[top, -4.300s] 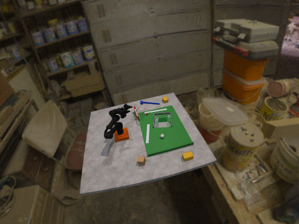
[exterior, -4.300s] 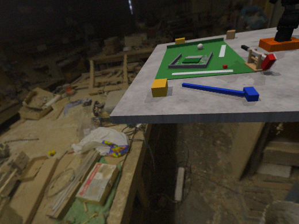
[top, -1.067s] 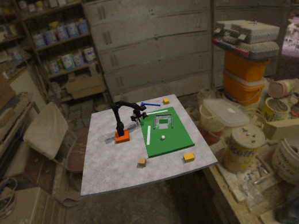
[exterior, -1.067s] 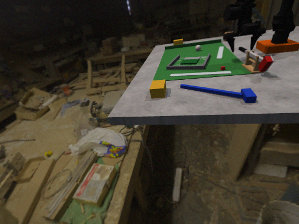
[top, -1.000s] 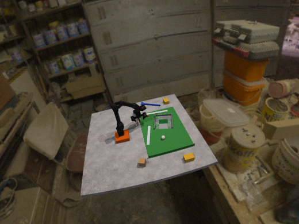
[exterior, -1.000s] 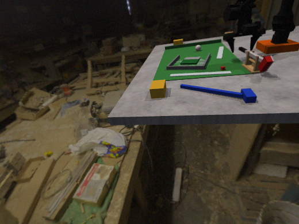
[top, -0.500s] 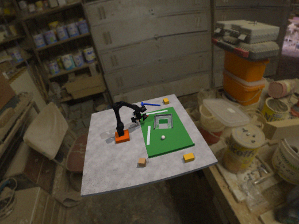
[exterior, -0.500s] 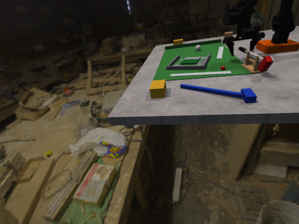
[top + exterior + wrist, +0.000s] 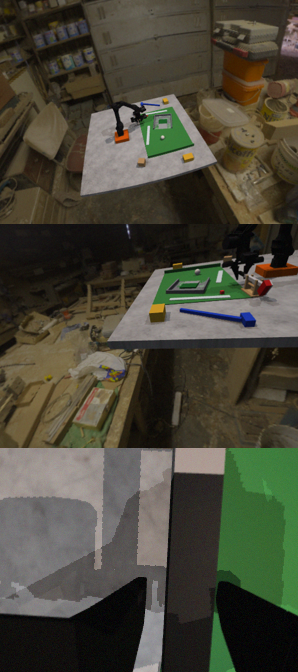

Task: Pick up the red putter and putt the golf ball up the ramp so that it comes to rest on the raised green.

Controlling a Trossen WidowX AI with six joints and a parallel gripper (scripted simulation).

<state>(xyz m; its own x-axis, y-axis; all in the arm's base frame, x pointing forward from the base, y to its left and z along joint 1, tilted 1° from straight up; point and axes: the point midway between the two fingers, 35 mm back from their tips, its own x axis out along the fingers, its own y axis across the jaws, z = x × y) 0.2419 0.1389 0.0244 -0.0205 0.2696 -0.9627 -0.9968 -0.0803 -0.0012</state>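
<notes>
Right now the wooden stand is 10 mm behind my gripper tip and 130 mm to the left of it. From my gripper tip the other things lie so: white golf ball 200 mm ahead, 340 mm to the right, 10 mm below; then green mat 240 mm ahead, 180 mm to the right, 30 mm below; then red cube 120 mm ahead, 110 mm to the left, 20 mm below.
</notes>
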